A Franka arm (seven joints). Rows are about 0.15 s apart.
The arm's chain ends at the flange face. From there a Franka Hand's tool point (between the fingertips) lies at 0.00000 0.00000 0.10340 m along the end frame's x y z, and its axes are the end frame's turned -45 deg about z.
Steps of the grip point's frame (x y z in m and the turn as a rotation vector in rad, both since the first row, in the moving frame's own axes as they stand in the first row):
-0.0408, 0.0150, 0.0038, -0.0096, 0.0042, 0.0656
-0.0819, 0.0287, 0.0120, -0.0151, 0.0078, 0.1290
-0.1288, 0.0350, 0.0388, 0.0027, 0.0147, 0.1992
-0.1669, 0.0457, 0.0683, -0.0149, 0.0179, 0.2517
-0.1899, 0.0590, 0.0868, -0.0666, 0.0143, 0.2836
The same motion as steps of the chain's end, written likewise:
-0.0192, 0.0390, 0.0038, -0.0038, 0.0098, 0.0656
-0.0393, 0.0776, 0.0120, -0.0052, 0.0162, 0.1290
-0.0673, 0.1170, 0.0388, 0.0123, 0.0085, 0.1992
-0.0881, 0.1502, 0.0683, 0.0021, 0.0232, 0.2517
-0.0979, 0.1714, 0.0870, -0.0370, 0.0572, 0.2836

